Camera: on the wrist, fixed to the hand. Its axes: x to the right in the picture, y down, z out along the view.
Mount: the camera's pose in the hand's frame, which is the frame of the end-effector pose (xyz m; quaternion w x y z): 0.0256 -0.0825 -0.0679 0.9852 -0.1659 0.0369 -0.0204
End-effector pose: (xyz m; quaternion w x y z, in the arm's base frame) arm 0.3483 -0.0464 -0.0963 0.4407 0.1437 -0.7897 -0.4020
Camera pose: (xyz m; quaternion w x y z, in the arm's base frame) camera 0.3783 -0.1482 -0.1247 0.4790 0.0994 -0.6921 -0.5307
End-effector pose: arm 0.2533 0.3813 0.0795 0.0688 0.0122 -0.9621 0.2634
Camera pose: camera 0.2414 0.3451 0.1826 0.1107 0.0105 -0.9889 0.0989
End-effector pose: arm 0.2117 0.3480 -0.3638 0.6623 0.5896 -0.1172 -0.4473
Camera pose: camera 0.2352 0.3831 -0.4652 0.7455 0.4899 -0.0048 -0.4519
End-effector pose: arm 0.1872 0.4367 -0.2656 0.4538 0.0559 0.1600 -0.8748
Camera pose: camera 0.1021 0.4836 -0.3169 0.4326 0.0088 0.3207 -0.8426
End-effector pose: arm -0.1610 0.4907 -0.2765 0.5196 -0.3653 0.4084 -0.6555
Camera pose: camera -0.2589 0.4866 -0.2267 0.4229 -0.4303 0.5229 -0.6022
